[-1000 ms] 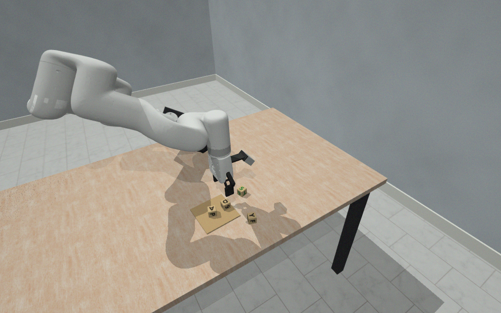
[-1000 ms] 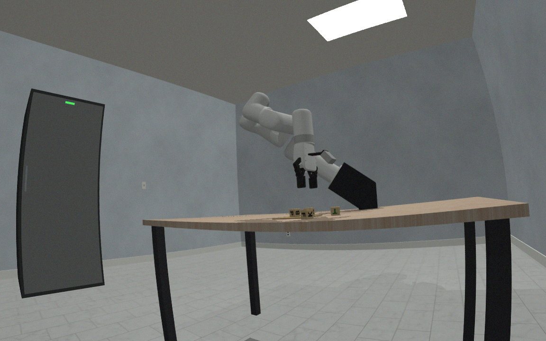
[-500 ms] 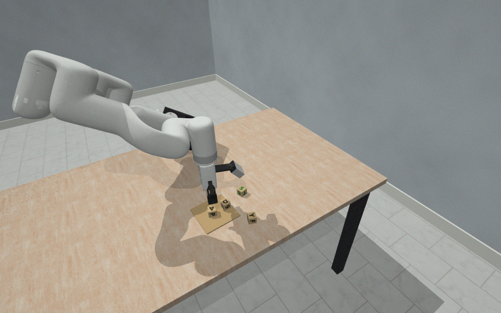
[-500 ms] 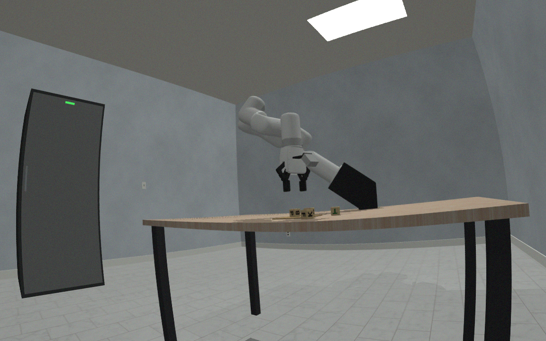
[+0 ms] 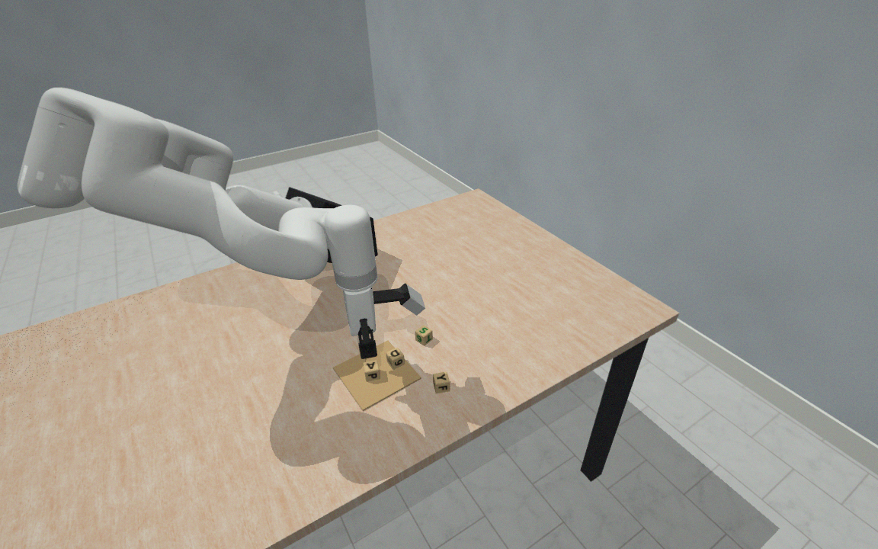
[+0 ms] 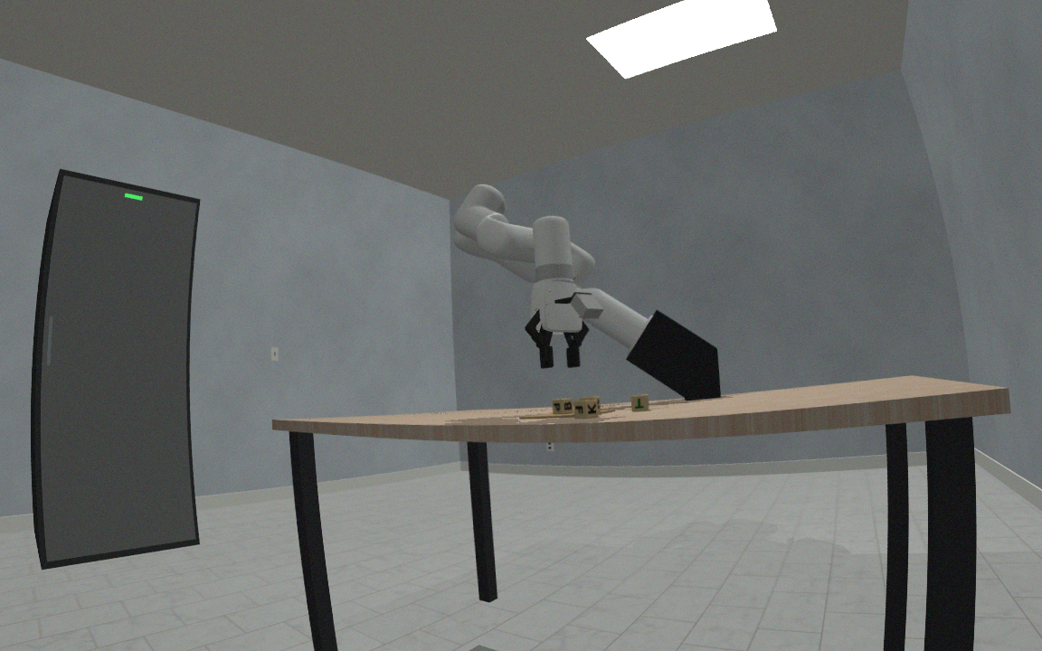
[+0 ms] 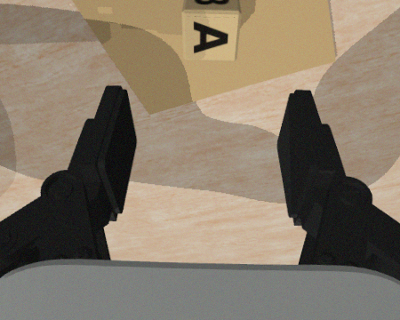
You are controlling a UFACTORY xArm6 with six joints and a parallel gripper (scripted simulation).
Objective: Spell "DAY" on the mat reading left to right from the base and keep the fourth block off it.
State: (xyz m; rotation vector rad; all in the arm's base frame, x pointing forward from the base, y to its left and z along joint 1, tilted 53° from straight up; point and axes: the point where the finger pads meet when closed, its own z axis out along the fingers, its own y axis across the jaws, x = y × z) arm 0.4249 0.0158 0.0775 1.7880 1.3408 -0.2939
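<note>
The mat lies 11 cm below my hand and 1 cm to the left of it. From my hand the other things lie so: D block 9 cm below, 6 cm to the left.
</note>
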